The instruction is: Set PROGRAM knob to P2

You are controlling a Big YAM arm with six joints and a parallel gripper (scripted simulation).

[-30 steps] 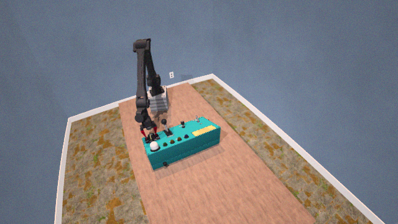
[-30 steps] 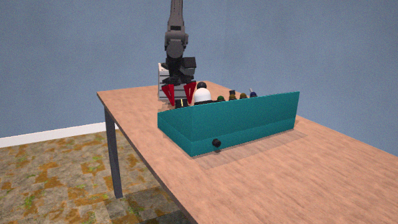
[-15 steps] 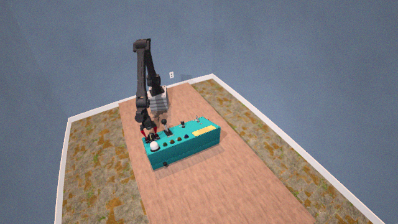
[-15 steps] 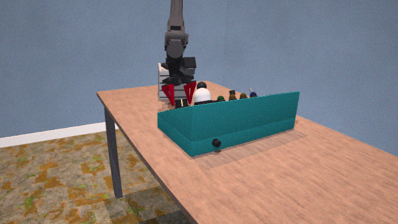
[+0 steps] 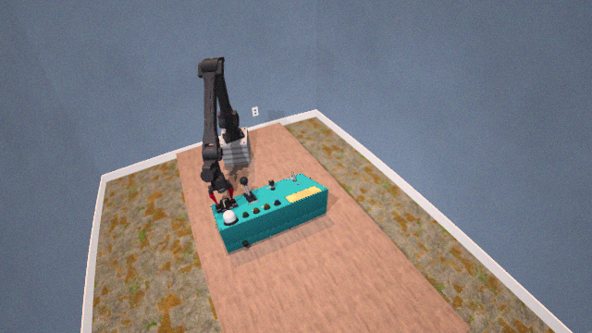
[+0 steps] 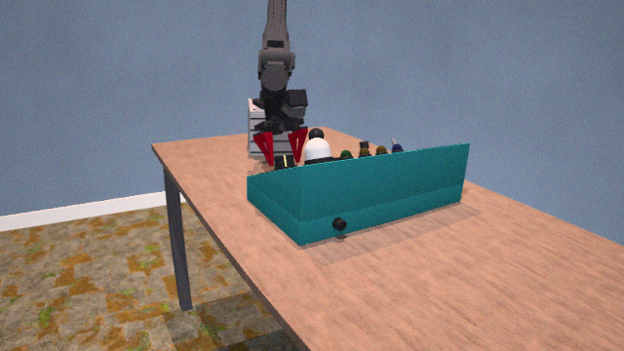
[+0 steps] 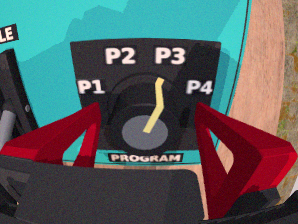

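Now: the black-ball lever 12 cm to the left of my hand, 2 cm behind it and 1 cm above it. Also, from my hand: teal console (18 cm to the left, 4 cm ahead, 2 cm below); then mode knob (24 cm to the left, 1 cm ahead); then toggle (36 cm to the left, 1 cm below, 1 cm ahead).
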